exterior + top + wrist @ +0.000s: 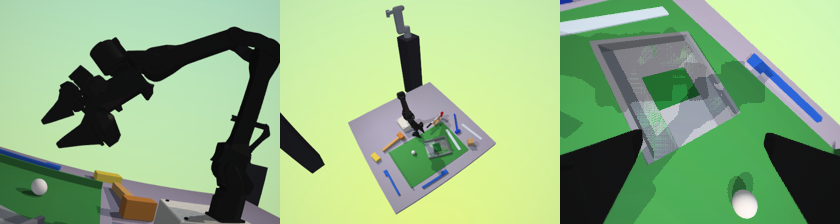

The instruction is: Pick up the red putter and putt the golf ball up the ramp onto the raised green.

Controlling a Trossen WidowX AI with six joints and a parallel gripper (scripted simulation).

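Right now the red putter is 310 mm to the left of my gripper tip, 120 mm below it and 120 mm behind it. Also, from my gripper tip: white golf ball: 150 mm to the right, 150 mm below, 10 mm ahead; then wooden stand: 320 mm to the left, 140 mm below, 120 mm behind; then tan block: 370 mm to the left, 360 mm ahead, 150 mm below.
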